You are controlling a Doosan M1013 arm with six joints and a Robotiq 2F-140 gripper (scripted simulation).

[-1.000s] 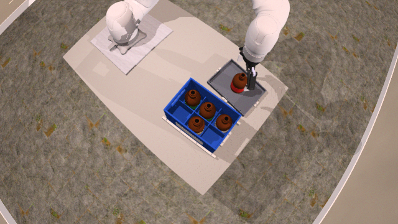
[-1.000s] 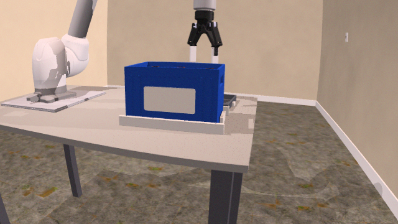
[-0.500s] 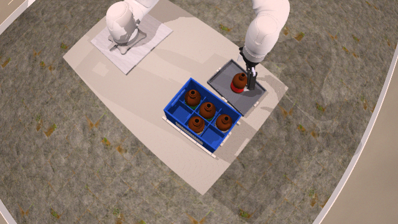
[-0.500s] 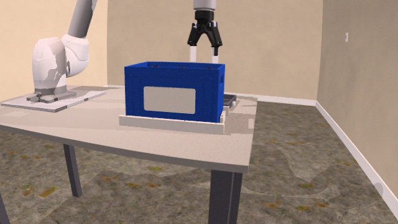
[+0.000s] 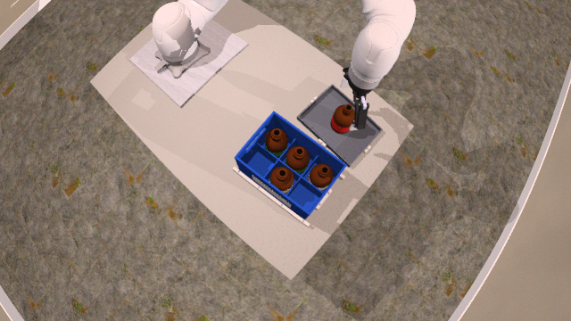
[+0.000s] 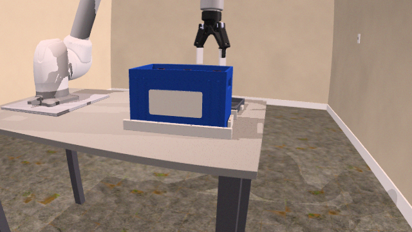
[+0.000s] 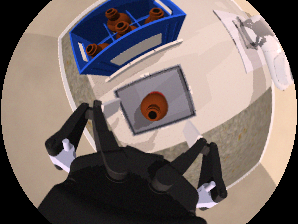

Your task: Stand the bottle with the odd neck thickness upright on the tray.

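The bottle is 90 mm below my hand. Also, from my hand: crate 260 mm to the right, 90 mm below; then dark grey tray 160 mm below.
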